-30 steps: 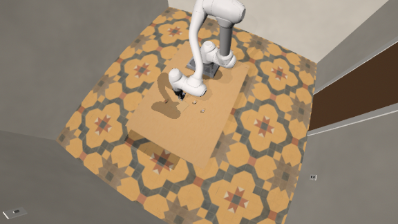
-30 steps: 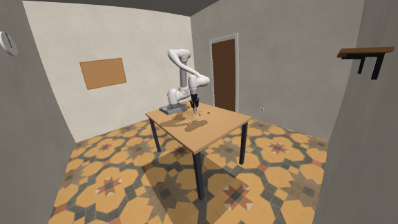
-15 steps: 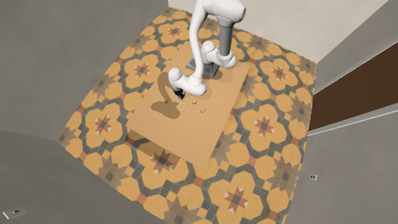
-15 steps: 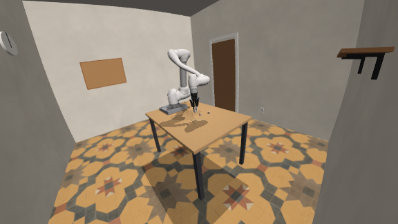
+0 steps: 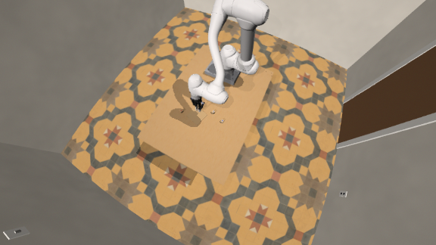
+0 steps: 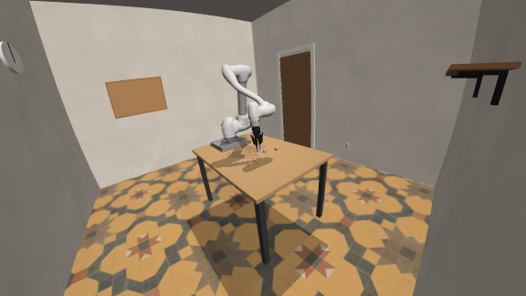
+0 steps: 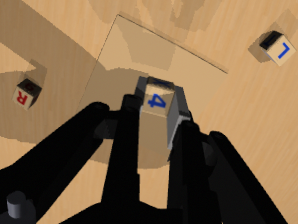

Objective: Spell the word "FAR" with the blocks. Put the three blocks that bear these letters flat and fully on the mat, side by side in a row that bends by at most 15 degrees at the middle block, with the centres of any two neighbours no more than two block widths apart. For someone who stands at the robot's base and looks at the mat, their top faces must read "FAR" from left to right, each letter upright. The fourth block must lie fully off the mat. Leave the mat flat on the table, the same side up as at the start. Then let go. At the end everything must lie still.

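The tan mat lies 9 cm below my hand, 3 cm ahead of it and 1 cm to the right of it. The rest, counted from my hand: R block 17 cm to the right, 8 cm below, 3 cm ahead.
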